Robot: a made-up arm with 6 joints.
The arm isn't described. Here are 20 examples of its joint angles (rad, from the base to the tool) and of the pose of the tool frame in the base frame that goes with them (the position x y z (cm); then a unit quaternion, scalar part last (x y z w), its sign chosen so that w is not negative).
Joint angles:
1: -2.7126 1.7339 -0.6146 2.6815 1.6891 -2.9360
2: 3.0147 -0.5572 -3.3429 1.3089 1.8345 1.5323
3: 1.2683 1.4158 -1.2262 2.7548 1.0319 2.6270
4: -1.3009 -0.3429 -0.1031 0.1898 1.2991 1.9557
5: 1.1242 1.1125 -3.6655 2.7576 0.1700 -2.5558
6: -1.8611 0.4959 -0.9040 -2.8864 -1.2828 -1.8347
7: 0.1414 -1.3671 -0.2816 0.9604 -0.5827 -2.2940
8: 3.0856 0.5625 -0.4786 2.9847 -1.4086 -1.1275
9: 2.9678 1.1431 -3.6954 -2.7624 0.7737 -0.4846
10: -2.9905 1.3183 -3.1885 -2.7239 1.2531 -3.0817
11: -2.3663 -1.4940 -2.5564 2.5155 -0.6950 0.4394
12: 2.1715 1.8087 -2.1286 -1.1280 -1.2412 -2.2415
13: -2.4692 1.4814 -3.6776 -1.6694 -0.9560 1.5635
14: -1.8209 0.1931 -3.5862 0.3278 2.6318 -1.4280
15: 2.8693 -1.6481 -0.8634 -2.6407 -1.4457 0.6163
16: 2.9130 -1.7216 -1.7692 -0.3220 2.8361 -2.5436
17: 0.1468 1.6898 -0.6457 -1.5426 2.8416 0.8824
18: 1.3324 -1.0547 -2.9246 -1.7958 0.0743 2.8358
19: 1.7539 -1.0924 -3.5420 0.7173 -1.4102 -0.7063
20: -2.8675 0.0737 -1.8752 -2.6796 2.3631 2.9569
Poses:
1: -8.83 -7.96 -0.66 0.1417 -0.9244 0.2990 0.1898
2: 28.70 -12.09 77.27 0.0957 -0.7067 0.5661 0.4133
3: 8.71 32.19 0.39 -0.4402 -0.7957 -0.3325 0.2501
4: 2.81 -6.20 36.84 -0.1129 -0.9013 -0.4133 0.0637
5: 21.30 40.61 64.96 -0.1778 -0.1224 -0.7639 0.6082
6: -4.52 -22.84 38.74 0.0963 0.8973 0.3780 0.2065
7: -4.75 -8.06 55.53 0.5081 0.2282 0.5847 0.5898
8: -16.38 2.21 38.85 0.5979 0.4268 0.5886 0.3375
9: -41.75 7.71 67.74 0.0710 0.1313 0.9727 0.1776
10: -55.51 -6.31 51.57 -0.1969 -0.0179 0.1656 0.9662
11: 29.45 36.40 56.36 -0.0631 -0.2352 -0.8990 0.3640
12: -30.44 30.23 4.90 0.7418 -0.1989 -0.6026 0.2167
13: -29.74 -35.62 43.99 0.5458 -0.2567 0.4153 0.6810
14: 0.06 -11.05 78.62 0.9299 -0.0201 0.0013 0.3671
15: 17.90 -9.02 47.00 0.7957 -0.2699 -0.4460 0.3084
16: 33.73 -5.33 48.68 0.7916 -0.5222 -0.3113 0.0617
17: 19.54 -4.92 10.91 -0.0872 0.4987 -0.3130 0.8036
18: -16.18 -44.99 68.78 0.4048 0.0930 -0.3276 0.8486
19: 12.92 -40.06 41.69 0.3243 0.8714 0.0789 0.3594
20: -24.46 -2.56 79.40 -0.3226 0.4140 -0.0255 0.8508
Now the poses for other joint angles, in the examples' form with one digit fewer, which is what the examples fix.
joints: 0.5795 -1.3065 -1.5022 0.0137 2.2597 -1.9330
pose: -14.2 -9.2 63.6 0.292 0.917 0.214 0.167
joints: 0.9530 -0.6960 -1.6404 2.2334 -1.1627 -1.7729
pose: 5.1 -5.2 71.5 -0.716 0.231 -0.594 0.284
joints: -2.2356 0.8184 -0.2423 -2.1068 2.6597 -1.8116
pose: -21.0 -14.9 29.5 -0.070 -0.434 0.459 0.773
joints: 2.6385 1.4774 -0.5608 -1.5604 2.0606 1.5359
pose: -9.6 15.8 11.7 -0.260 0.534 0.681 0.428
